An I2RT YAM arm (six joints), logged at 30 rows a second.
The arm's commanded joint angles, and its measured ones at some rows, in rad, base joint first. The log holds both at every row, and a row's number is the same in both.
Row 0, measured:
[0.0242 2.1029 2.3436 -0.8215 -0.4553 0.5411]
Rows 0 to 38, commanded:
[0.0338 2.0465 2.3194 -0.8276 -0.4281 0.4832]
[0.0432 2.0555 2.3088 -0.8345 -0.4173 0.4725]
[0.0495 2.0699 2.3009 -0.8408 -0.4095 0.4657]
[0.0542 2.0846 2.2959 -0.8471 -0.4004 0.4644]
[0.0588 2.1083 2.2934 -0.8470 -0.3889 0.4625]
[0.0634 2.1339 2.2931 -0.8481 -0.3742 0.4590]
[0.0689 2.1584 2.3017 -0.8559 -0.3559 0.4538]
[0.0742 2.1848 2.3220 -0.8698 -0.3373 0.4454]
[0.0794 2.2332 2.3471 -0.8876 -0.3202 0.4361]
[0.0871 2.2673 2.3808 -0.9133 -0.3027 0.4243]
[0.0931 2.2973 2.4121 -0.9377 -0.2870 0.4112]
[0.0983 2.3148 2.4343 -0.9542 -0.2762 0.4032]
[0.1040 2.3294 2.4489 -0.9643 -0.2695 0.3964]
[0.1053 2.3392 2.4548 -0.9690 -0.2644 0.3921]
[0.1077 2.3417 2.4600 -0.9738 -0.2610 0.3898]
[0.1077 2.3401 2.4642 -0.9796 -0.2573 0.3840]
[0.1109 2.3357 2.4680 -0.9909 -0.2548 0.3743]
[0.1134 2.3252 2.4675 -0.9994 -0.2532 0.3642]
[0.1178 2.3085 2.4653 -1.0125 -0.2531 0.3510]
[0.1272 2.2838 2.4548 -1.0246 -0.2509 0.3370]
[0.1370 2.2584 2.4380 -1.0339 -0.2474 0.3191]
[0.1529 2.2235 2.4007 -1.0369 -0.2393 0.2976]
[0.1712 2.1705 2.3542 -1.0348 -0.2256 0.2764]
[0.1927 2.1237 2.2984 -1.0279 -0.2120 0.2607]
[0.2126 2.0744 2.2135 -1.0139 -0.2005 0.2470]
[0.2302 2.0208 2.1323 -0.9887 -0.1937 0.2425]
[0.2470 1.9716 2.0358 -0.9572 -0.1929 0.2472]
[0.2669 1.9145 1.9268 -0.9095 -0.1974 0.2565]
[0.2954 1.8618 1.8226 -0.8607 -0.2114 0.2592]
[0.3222 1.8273 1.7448 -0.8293 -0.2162 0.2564]
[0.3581 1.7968 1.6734 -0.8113 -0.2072 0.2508]
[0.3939 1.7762 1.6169 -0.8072 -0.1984 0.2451]
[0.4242 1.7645 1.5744 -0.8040 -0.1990 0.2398]
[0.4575 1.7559 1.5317 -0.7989 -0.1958 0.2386]
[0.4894 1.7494 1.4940 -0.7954 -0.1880 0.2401]
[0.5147 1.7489 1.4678 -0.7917 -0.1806 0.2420]
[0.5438 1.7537 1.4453 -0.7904 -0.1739 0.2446]
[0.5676 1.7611 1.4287 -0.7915 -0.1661 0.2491]
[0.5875 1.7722 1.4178 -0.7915 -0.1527 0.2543]
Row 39, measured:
[0.5552 1.7607 1.4429 -0.8082 -0.1993 0.2794]
